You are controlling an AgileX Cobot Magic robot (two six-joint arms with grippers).
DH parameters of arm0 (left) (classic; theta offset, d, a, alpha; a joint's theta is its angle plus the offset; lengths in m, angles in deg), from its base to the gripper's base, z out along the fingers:
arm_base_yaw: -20.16 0.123 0 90
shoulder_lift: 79.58 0 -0.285 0
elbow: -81.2 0 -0.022 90
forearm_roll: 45.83 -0.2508 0 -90
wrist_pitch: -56.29 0 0.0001 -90
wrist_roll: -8.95 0.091 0 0
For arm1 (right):
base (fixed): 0 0 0 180
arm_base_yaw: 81.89 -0.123 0 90
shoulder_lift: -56.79 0 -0.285 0
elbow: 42.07 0 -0.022 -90
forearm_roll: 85.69 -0.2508 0 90
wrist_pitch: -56.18 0 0.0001 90
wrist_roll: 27.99 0.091 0 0
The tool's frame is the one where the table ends.
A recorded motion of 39 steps. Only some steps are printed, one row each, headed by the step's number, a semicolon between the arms.
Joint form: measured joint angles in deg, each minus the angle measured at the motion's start. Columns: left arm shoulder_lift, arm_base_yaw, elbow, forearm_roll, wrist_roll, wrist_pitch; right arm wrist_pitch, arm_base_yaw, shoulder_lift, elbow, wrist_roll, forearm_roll.
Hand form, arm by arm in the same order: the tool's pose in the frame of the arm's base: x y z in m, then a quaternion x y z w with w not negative. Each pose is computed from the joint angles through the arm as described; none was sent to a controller.
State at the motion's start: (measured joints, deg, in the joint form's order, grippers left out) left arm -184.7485 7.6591 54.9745 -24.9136 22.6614 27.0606; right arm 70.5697 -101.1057 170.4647 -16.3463 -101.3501 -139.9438
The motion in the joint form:
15: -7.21 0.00 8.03 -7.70 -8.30 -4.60; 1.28 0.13 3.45 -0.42 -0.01 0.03
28: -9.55 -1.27 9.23 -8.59 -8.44 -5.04; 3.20 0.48 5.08 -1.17 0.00 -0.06
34: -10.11 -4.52 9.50 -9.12 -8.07 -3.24; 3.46 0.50 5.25 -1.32 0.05 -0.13
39: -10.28 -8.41 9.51 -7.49 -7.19 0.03; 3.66 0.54 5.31 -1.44 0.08 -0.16
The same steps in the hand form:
15: 0.3280 -0.0846 0.1535 0.06824 0.98556 -0.08463 0.12980; 0.3169 0.1308 0.1131 -0.34920 0.89876 0.10458 0.24363
28: 0.3313 -0.0925 0.1440 0.08365 0.98654 -0.07962 0.11573; 0.3181 0.1316 0.1057 -0.34977 0.90139 0.11726 0.22671
34: 0.3296 -0.1114 0.1423 0.11673 0.98179 -0.07937 0.12712; 0.3184 0.1319 0.1052 -0.34925 0.90170 0.11930 0.22524
39: 0.3260 -0.1356 0.1429 0.14352 0.97378 -0.09237 0.15043; 0.3188 0.1320 0.1053 -0.34893 0.90176 0.12070 0.22475

